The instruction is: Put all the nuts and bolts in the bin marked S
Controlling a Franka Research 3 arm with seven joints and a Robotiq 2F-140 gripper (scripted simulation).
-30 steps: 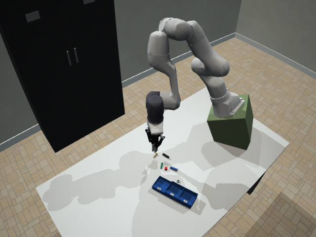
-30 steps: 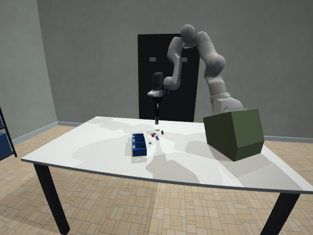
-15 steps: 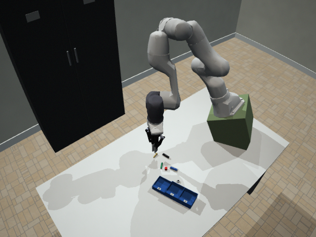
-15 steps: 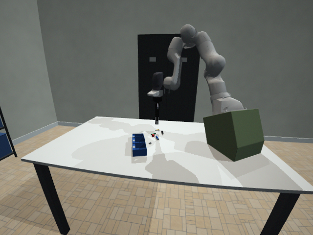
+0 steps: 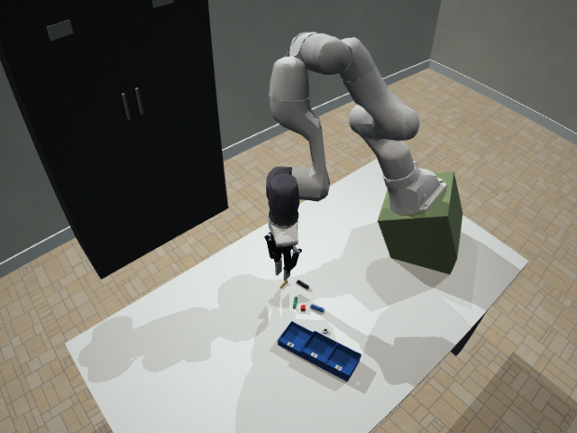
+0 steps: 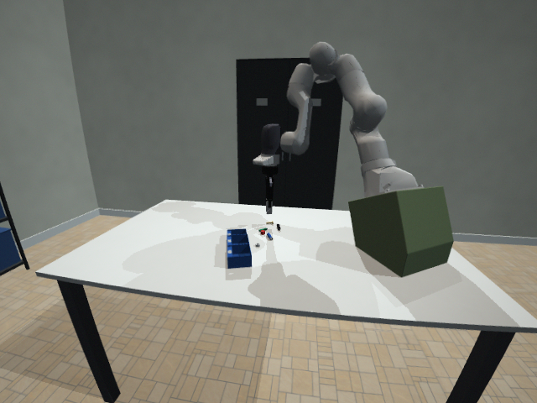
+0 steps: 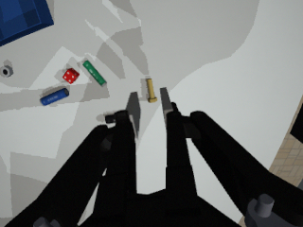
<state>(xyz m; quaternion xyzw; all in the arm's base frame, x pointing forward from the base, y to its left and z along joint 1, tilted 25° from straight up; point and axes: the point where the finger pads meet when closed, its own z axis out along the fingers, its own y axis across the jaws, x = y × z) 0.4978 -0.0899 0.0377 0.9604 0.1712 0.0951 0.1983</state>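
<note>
My hand is 10 mm past the bolt and 90 mm above it. Round my hand: green piece (10 mm ahead, 80 mm to the left, 90 mm below); black piece (60 mm behind, 40 mm to the left, 90 mm below); red piece (120 mm to the left, 90 mm below).
</note>
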